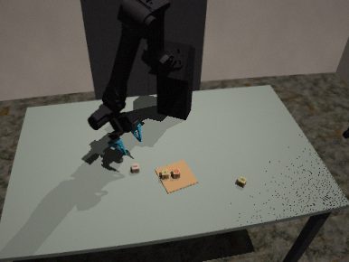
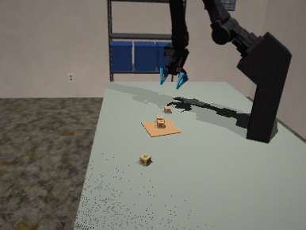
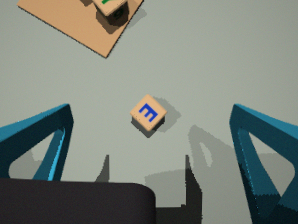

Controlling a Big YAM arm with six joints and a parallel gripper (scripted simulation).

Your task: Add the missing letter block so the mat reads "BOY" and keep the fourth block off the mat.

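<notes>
The wooden block is 430 mm to the left of my hand, 170 mm ahead of it and 130 mm below it. From my hand the other things lie so: orange mat (170 mm to the left, 150 mm below, 70 mm ahead).
</notes>
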